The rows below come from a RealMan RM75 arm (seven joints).
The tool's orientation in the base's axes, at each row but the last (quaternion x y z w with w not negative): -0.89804, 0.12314, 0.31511, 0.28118; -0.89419, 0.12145, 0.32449, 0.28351; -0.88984, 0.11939, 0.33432, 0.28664; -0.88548, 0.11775, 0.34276, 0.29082; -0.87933, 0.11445, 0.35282, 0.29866; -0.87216, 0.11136, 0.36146, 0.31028; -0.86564, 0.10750, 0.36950, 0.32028; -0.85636, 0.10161, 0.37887, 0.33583; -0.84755, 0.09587, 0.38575, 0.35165
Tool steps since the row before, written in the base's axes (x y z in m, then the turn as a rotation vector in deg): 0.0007, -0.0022, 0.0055, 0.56, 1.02, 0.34; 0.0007, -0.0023, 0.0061, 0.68, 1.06, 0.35; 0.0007, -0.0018, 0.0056, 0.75, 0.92, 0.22; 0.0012, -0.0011, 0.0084, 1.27, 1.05, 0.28; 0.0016, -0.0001, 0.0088, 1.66, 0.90, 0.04; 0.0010, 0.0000, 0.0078, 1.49, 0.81, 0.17; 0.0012, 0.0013, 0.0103, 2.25, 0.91, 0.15; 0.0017, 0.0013, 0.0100, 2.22, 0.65, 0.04; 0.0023, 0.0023, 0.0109, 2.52, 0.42, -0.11
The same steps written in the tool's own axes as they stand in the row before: -0.0029, -0.0008, -0.0052, 0.17, -1.20, 0.10; -0.0034, -0.0010, -0.0055, 0.25, -1.28, 0.05; -0.0032, -0.0012, -0.0049, 0.40, -1.14, 0.01; -0.0048, -0.0033, -0.0063, 0.74, -1.48, -0.23; -0.0049, -0.0045, -0.0060, 1.18, -1.42, -0.39; -0.0047, -0.0040, -0.0048, 0.97, -1.34, -0.43; -0.0064, -0.0064, -0.0052, 1.52, -1.72, -0.79; -0.0059, -0.0067, -0.0050, 1.56, -1.46, -0.88; -0.0060, -0.0084, -0.0048, 1.85, -1.34, -1.15
